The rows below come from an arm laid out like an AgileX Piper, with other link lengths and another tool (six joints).
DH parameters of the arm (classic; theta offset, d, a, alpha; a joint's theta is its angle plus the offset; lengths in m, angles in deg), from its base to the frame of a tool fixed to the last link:
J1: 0 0.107 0 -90
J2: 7.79 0 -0.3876 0
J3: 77.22 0 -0.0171 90
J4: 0 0.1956 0 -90
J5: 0 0 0 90
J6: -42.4 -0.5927 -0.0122 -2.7
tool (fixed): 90 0.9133 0 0
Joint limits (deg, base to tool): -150..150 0..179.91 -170..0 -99.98..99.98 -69.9..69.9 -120..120
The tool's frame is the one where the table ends.
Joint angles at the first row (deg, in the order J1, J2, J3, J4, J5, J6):
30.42, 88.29, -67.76, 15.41, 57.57, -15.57
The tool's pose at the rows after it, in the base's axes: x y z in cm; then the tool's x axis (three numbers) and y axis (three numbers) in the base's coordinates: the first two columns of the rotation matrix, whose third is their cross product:
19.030, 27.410, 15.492, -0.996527, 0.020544, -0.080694, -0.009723, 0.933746, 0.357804
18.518, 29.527, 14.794, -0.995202, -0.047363, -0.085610, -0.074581, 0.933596, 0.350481
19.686, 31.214, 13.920, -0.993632, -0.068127, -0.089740, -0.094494, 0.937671, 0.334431
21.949, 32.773, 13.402, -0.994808, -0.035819, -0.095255, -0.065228, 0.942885, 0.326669
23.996, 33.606, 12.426, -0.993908, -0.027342, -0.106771, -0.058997, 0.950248, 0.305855
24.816, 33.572, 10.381, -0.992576, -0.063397, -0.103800, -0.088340, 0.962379, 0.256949
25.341, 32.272, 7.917, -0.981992, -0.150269, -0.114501, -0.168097, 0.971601, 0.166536
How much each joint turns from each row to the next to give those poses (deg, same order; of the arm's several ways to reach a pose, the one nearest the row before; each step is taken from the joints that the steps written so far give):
7.13, 1.25, -0.12, -1.06, -2.45, 0.00
3.93, 2.59, -1.57, -0.46, -0.97, -0.04
1.67, 3.69, -3.22, -1.26, -0.23, 0.96
0.25, 3.67, -4.38, -1.56, 0.29, 2.88
0.00, 3.35, -3.36, -1.86, 0.15, 1.28
0.52, 3.28, -1.25, -2.02, 0.10, -0.63
1.21, 2.80, 0.00, -4.38, 0.13, -1.74

